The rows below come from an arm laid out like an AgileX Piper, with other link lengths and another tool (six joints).
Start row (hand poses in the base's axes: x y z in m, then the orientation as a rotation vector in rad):
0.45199 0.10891 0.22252 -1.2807 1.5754 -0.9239
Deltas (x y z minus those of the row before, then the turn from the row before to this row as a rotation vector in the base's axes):
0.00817 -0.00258 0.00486 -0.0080 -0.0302 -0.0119
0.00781 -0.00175 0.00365 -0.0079 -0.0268 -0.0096
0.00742 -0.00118 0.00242 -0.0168 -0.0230 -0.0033
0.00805 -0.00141 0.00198 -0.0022 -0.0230 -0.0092
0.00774 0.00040 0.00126 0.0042 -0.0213 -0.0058
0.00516 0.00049 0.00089 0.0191 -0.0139 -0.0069
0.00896 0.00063 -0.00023 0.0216 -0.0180 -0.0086
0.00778 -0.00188 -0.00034 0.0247 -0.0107 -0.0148
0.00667 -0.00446 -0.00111 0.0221 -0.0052 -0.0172
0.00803 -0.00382 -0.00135 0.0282 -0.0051 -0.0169
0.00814 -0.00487 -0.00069 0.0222 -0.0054 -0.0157
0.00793 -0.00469 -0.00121 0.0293 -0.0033 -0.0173
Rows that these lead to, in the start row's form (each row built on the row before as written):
0.46016 0.10633 0.22738 -1.2586 1.5589 -0.9536
0.46797 0.10458 0.23103 -1.2400 1.5431 -0.9798
0.47539 0.10340 0.23345 -1.2341 1.5224 -1.0077
0.48344 0.10199 0.23543 -1.2141 1.5109 -1.0265
0.49118 0.10239 0.23669 -1.1930 1.5002 -1.0365
0.49634 0.10288 0.23758 -1.1658 1.5012 -1.0309
0.50530 0.10351 0.23735 -1.1331 1.5010 -1.0260
0.51308 0.10163 0.23701 -1.0991 1.5117 -1.0194
0.51975 0.09717 0.23590 -1.0689 1.5272 -1.0143
0.52778 0.09335 0.23455 -1.0346 1.5444 -1.0035
0.53592 0.08848 0.23386 -1.0050 1.5581 -0.9971
0.54385 0.08379 0.23265 -0.9707 1.5768 -0.9847

